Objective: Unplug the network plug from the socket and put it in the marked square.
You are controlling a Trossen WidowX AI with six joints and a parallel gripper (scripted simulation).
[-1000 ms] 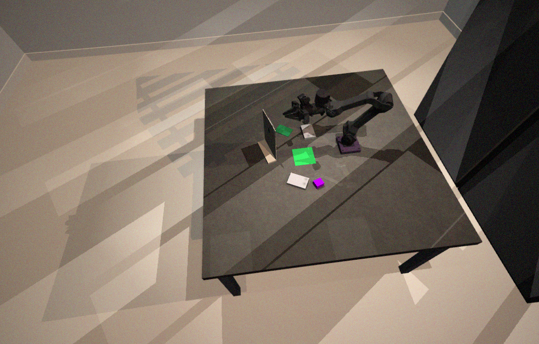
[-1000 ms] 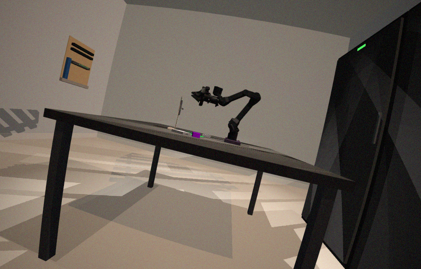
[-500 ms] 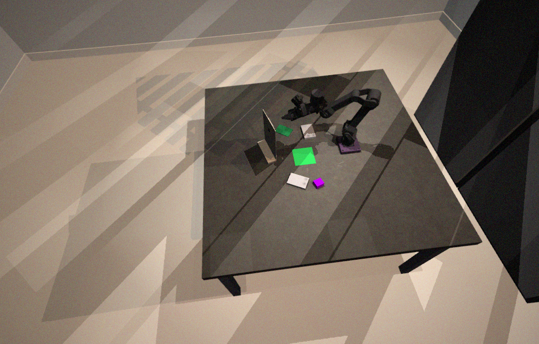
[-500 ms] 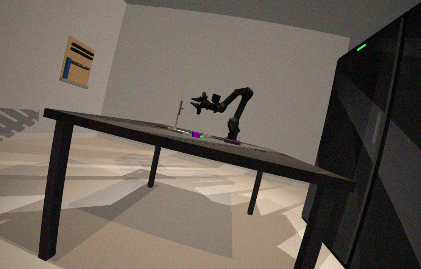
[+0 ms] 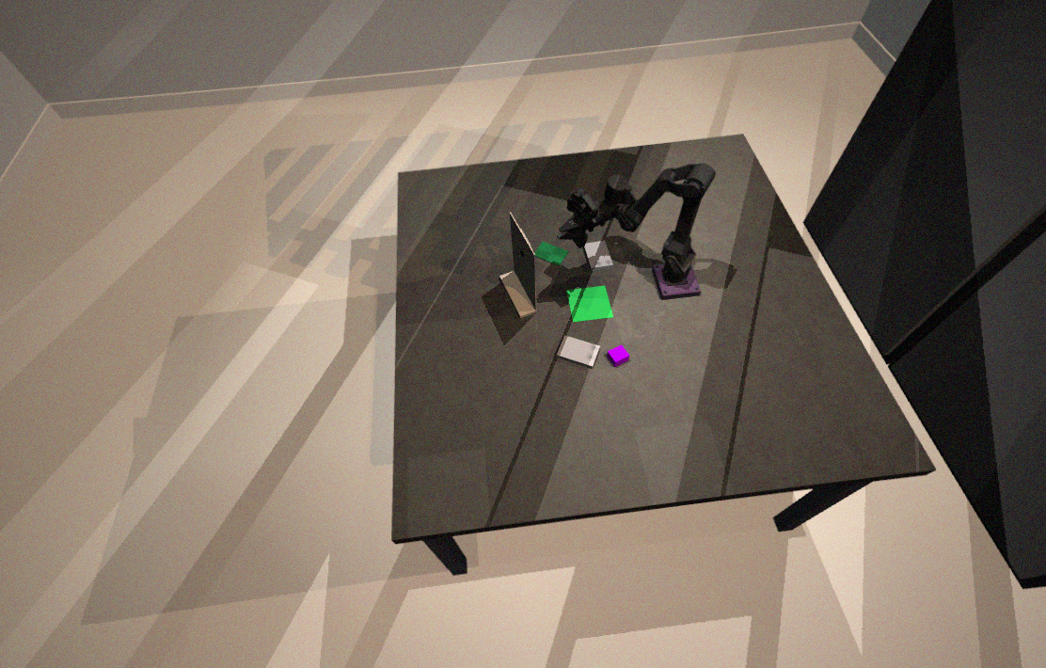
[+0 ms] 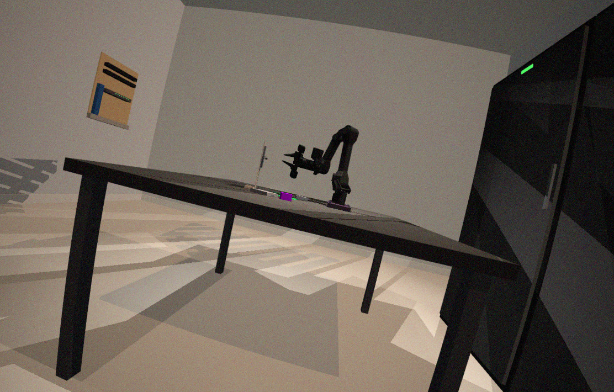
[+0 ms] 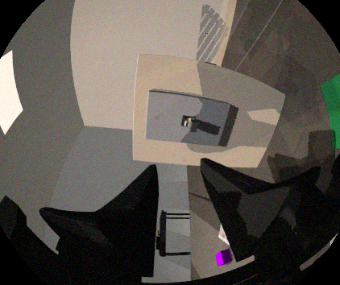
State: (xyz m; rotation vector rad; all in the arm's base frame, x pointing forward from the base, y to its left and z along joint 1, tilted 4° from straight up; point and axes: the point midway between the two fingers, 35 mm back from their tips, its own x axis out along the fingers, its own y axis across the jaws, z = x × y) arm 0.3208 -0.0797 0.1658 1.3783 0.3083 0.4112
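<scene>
Right now the network plug is 90 mm ahead of my gripper tip, 30 mm to the left of it and 20 mm below it. Round my gripper tip: green marked square 200 mm below, 100 mm to the left, 80 mm behind; purple cube 300 mm to the left, 190 mm below, 130 mm behind; upright panel 110 mm ahead, 90 mm below, 40 mm to the left.
</scene>
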